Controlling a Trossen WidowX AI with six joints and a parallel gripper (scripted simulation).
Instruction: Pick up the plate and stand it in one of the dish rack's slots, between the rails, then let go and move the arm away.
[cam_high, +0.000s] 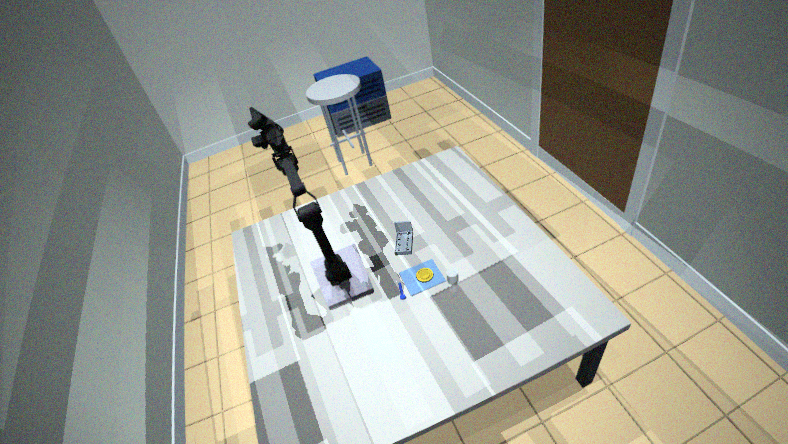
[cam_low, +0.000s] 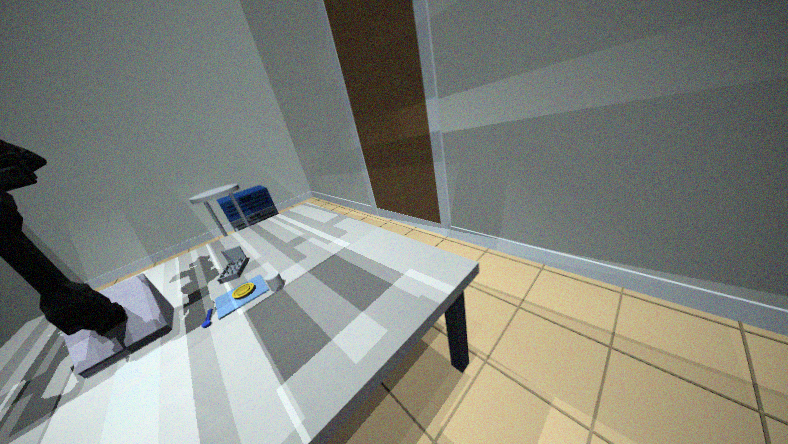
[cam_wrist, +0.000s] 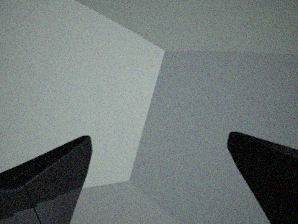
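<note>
The yellow plate lies 640 mm below my gripper tip, 580 mm to the right of it and 320 mm ahead of it. Round my gripper tip: light blue cloth (650 mm below, 570 mm to the right, 310 mm ahead); then grey dish rack (630 mm below, 360 mm to the right, 340 mm ahead); then blue spoon (650 mm below, 590 mm to the right, 200 mm ahead).
</note>
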